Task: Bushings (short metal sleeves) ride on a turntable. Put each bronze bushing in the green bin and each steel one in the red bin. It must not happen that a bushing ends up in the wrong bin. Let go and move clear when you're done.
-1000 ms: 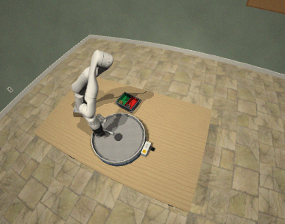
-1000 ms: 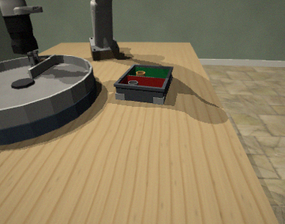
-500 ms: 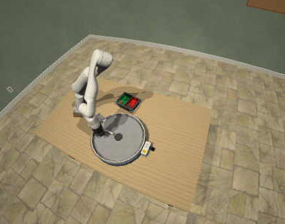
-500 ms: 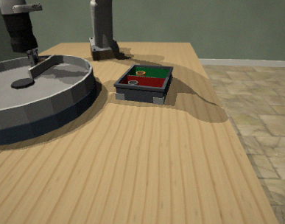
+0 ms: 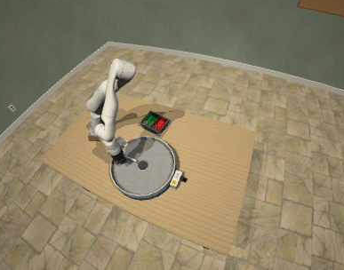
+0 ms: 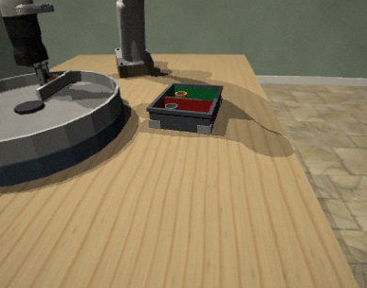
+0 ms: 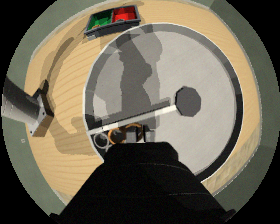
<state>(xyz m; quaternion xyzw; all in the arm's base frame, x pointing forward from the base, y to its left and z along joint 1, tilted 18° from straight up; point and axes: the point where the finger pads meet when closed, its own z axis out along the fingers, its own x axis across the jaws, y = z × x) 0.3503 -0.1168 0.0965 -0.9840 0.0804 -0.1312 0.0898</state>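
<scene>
My hand is 390 mm to the right of the bin, 60 mm above it and 40 mm past it. The rest, counted from my hand: grey turntable: 110 mm ahead, 40 mm to the left, 30 mm below.
</scene>
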